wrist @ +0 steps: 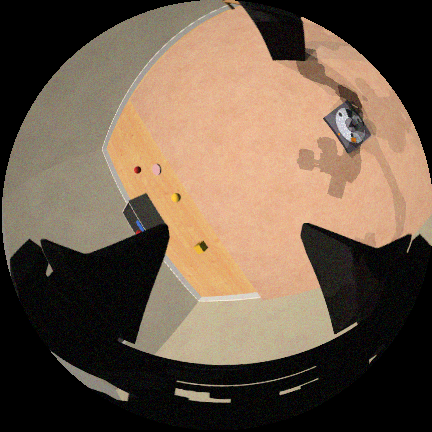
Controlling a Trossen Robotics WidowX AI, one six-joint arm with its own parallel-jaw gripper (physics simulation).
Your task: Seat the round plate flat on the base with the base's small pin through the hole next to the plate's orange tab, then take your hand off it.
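Places are measured from the arm's base along level axes (x back, y left, z down), in centimetres.
Where they show: gripper, fingertip midpoint: [237, 230].
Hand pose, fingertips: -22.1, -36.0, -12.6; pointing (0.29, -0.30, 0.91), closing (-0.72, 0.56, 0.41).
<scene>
Things, the pixels of their top centre, and the offset from my fingertips, as dx, dy, dz. "spot": a spot on its surface instead.
- round plate, top centre: [352, 123] -6.9, +26.3, +34.8
- dark square base, surface spot: [350, 148] spot: -11.5, +20.6, +37.6
The round plate [343, 116], pale grey with dark holes, is on the dark square base [350, 148] at the upper right of the wrist view. Its orange tab [354, 140] is at the plate's lower edge, and a small orange spot shows on the base left of it. Whether the pin is through the hole, and whether the plate lies fully flat, is too small to tell. My gripper [237, 230] is wide open and empty, well away from the plate and base, which lie beyond the right finger in the view.
A wooden strip [185, 225] runs along the table's left edge. On it are a red ball [137, 170], a pink disc [156, 169], a yellow ball [176, 197], a yellow block [200, 247] and a dark box [147, 207] at the edge. Arm shadows fall around the base.
</scene>
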